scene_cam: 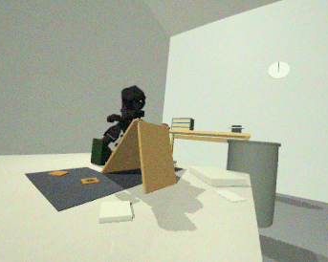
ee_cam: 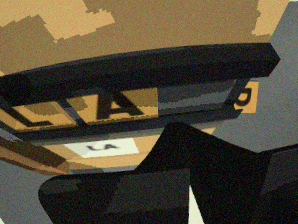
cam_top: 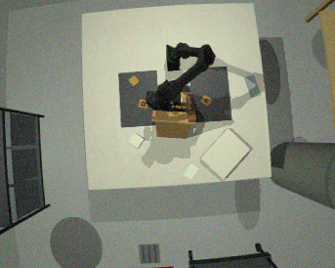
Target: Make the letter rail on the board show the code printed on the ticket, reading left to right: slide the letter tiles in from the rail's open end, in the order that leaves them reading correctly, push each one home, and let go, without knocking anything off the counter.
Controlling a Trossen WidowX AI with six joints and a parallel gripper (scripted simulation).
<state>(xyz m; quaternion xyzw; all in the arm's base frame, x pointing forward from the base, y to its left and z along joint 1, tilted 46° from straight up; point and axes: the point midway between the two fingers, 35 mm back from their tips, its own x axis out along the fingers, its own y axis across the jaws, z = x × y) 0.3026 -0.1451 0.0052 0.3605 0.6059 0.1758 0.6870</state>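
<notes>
Right now the white ticket is 30 mm behind my gripper tip, 80 mm to the left of it and 100 mm below it. The rest, counted from my gripper tip: dark mat (110 mm behind, 90 mm to the left, 190 mm below); then white card (190 mm ahead, 220 mm to the right, 180 mm below); then white box (360 mm ahead, 370 mm to the left, 170 mm below).
</notes>
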